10 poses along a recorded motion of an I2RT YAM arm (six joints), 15 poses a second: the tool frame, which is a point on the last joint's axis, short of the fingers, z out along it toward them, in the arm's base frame.
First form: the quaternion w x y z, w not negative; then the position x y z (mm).
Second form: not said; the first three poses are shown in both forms.
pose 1, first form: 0.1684 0.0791 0.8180 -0.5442 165 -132 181
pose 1, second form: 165 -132 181 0.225 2.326 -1.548
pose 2, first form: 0.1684 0.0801 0.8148 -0.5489 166 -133 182
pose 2, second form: 166 -133 182 0.228 2.317 -1.561
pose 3, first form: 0.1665 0.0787 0.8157 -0.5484 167 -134 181
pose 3, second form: 167 -134 181 0.224 2.322 -1.561
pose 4, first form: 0.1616 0.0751 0.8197 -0.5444 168 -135 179
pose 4, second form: 168 -135 179 0.214 2.340 -1.554
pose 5, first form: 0.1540 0.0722 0.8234 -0.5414 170 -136 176
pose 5, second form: 170 -136 176 0.207 2.360 -1.552
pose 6, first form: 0.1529 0.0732 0.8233 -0.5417 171 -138 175
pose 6, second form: 171 -138 175 0.210 2.361 -1.554
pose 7, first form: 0.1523 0.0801 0.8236 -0.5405 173 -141 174
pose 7, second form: 173 -141 174 0.230 2.363 -1.551
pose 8, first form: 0.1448 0.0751 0.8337 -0.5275 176 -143 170
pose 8, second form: 176 -143 170 0.216 2.402 -1.520
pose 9, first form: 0.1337 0.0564 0.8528 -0.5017 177 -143 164
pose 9, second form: 177 -143 164 0.164 2.473 -1.455
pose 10, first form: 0.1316 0.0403 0.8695 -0.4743 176 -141 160
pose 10, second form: 176 -141 160 0.117 2.524 -1.377
